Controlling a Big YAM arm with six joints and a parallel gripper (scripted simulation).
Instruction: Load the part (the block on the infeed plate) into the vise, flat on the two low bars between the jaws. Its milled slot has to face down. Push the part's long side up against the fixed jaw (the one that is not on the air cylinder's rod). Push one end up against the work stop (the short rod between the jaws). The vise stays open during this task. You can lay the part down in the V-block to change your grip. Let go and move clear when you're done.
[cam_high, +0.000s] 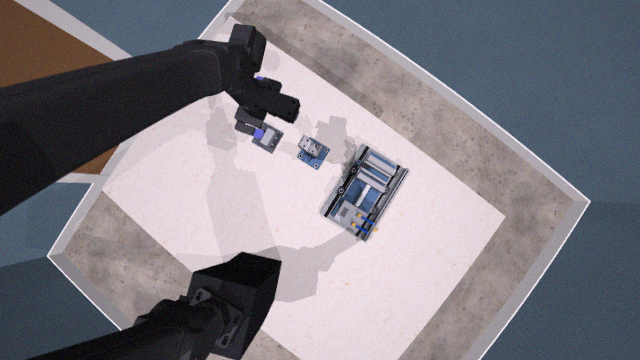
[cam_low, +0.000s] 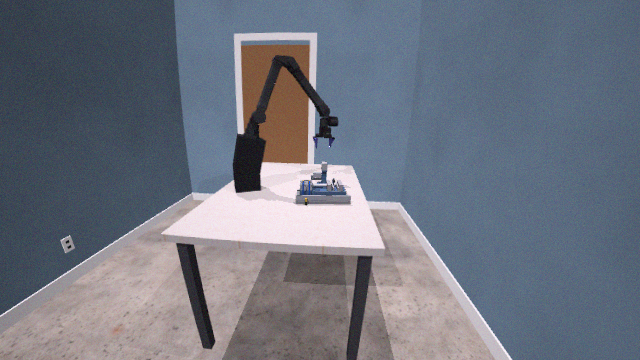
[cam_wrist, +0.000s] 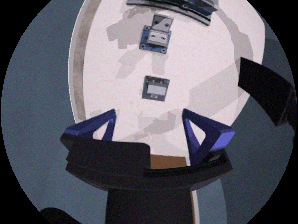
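The part is 3 cm behind my hand, 5 cm to the left of it and 22 cm below it. From my hand the other things lie so: dark square plate: 3 cm behind, 6 cm to the left, 24 cm below.
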